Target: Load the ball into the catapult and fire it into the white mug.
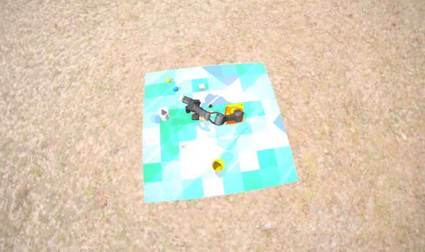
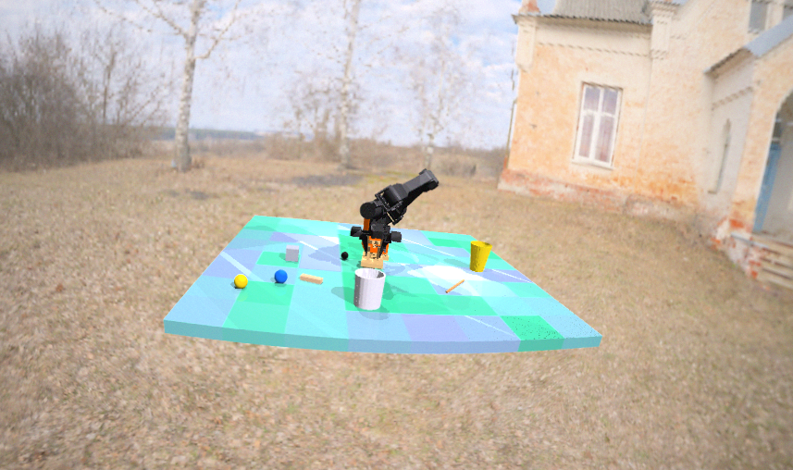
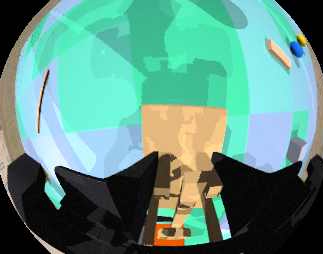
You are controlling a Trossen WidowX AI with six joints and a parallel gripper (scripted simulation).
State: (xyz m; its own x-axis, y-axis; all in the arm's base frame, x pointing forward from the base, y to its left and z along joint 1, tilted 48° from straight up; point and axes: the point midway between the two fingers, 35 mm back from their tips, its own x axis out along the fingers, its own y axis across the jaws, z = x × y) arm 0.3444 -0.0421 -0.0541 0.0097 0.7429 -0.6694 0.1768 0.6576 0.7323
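Now: the black ball 140 mm behind my gripper tip, 90 mm to the right of it and 50 mm below it. From my gripper tip the other things lie so: wooden catapult 60 mm behind, 30 mm to the left, 20 mm above; then white mug 280 mm ahead, 60 mm to the right, 40 mm below; then small wooden block 120 mm ahead, 230 mm to the right, 60 mm below.
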